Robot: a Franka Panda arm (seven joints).
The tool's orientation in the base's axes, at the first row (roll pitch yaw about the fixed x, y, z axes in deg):
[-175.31, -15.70, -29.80]
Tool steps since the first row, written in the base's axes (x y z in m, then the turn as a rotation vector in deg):
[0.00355, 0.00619, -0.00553, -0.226, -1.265, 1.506]
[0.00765, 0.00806, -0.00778, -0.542, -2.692, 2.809]
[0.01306, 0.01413, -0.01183, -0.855, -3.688, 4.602]
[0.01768, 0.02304, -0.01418, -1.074, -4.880, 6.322]
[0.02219, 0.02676, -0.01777, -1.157, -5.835, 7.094]
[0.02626, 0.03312, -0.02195, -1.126, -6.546, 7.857]
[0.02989, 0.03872, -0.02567, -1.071, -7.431, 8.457]
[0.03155, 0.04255, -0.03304, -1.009, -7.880, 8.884]
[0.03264, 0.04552, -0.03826, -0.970, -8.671, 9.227]
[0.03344, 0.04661, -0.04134, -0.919, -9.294, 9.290]
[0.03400, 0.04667, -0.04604, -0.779, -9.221, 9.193]
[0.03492, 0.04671, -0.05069, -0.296, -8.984, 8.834]
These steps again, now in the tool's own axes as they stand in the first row. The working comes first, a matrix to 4 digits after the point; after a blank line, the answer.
The tool's axes in the first row as the columns of a matrix, in the base's axes (used below as rounded here):
[0.8354, -0.4761, 0.2747]
[-0.4784, -0.8759, -0.0631]
[0.2706, -0.0787, -0.9595]

[-0.00149, -0.00668, 0.00589, 0.824, 1.097, -1.427]
[0.00043, -0.01009, 0.00906, 1.595, 2.395, -2.674]
[0.00095, -0.01766, 0.01405, 2.295, 3.275, -4.418]
[-0.00009, -0.02748, 0.01701, 3.148, 4.288, -6.053]
[0.00093, -0.03261, 0.02146, 3.745, 5.103, -6.756]
[0.00015, -0.03978, 0.02618, 4.317, 5.651, -7.435]
[-0.00050, -0.04613, 0.03040, 4.949, 6.353, -7.940]
[-0.00294, -0.04969, 0.03768, 5.331, 6.683, -8.304]
[-0.00486, -0.05240, 0.04280, 5.835, 7.331, -8.573]
[-0.00555, -0.05349, 0.04591, 6.192, 7.847, -8.580]
[-0.00638, -0.05344, 0.05057, 6.248, 7.724, -8.453]
[-0.00689, -0.05355, 0.05528, 6.441, 7.315, -7.991]

